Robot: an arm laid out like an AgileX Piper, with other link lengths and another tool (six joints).
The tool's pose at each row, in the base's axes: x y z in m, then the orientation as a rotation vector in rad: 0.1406, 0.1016, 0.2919, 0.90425, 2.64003, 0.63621; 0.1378, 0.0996, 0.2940, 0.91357, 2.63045, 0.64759; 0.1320, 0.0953, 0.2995, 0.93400, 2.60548, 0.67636; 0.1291, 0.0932, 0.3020, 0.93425, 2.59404, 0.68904; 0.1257, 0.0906, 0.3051, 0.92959, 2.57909, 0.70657; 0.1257, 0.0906, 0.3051, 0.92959, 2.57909, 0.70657; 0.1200, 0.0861, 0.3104, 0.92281, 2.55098, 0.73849; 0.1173, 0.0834, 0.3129, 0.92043, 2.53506, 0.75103; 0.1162, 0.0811, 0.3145, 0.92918, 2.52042, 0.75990; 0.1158, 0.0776, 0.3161, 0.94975, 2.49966, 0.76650; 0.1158, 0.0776, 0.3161, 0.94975, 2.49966, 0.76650
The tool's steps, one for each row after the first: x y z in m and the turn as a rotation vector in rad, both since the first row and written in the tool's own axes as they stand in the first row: 0.0006, -0.0018, -0.0035, -0.00871, -0.00264, 0.00840; 0.0017, -0.0051, -0.0119, -0.03156, -0.00994, 0.02767; 0.0023, -0.0069, -0.0159, -0.04350, -0.01443, 0.03014; 0.0029, -0.0089, -0.0207, -0.06064, -0.02036, 0.03006; 0.0029, -0.0089, -0.0207, -0.06064, -0.02036, 0.03006; 0.0038, -0.0124, -0.0289, -0.09199, -0.03133, 0.03128; 0.0039, -0.0145, -0.0330, -0.10641, -0.03960, 0.03225; 0.0031, -0.0159, -0.0356, -0.11601, -0.04702, 0.04051; 0.0010, -0.0178, -0.0382, -0.12459, -0.05905, 0.05722; 0.0010, -0.0178, -0.0382, -0.12459, -0.05905, 0.05722
